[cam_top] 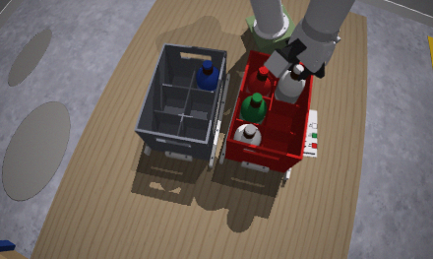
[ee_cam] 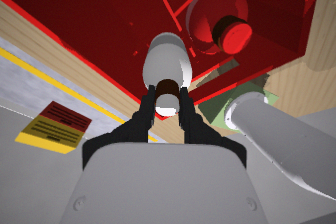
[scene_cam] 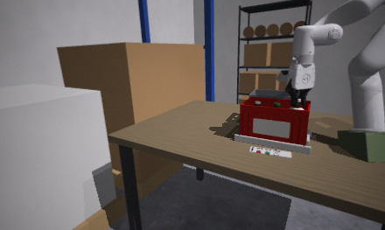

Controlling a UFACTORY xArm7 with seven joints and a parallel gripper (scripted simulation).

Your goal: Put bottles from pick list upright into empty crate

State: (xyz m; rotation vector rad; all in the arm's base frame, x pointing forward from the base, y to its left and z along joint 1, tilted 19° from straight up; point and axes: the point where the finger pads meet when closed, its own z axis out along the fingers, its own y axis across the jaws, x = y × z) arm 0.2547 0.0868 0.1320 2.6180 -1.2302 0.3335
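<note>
Right now the red-label bottle is 1 cm behind my hand, 9 cm to the right of it and 11 cm below it. Also, from my hand: green bottle: 7 cm ahead, 11 cm to the right, 11 cm below; then pick list: 10 cm ahead, 9 cm to the left, 20 cm below; then red crate: 8 cm ahead, 6 cm to the right, 12 cm below.
</note>
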